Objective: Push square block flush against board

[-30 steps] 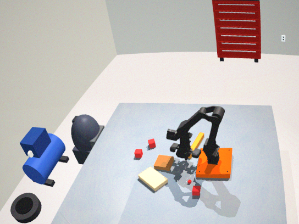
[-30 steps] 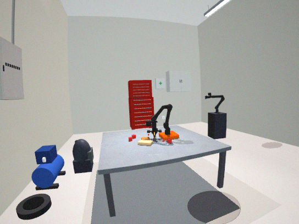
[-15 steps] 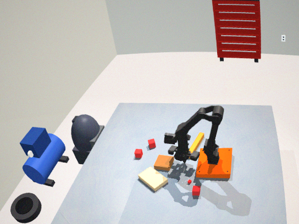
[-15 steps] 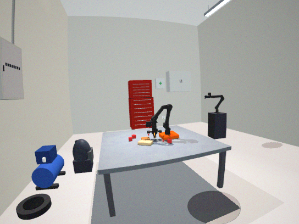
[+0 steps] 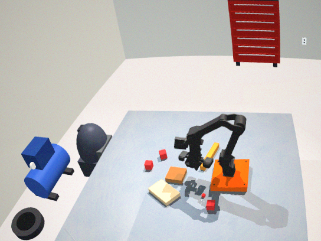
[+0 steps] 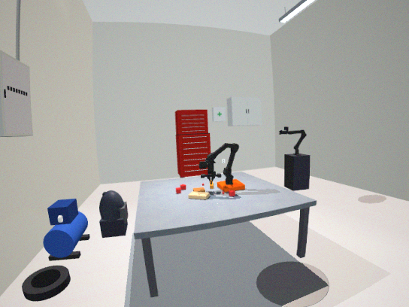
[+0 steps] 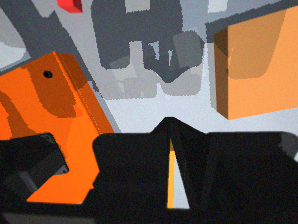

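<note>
My gripper tip is now 120 mm short of the square block, 30 mm to the right of it and 40 mm above it. From my gripper tip the other things lie so: cream board (130 mm ahead, 170 mm to the left, 40 mm below); narrow yellow bar (30 mm behind, 170 mm to the right, 40 mm below).
</note>
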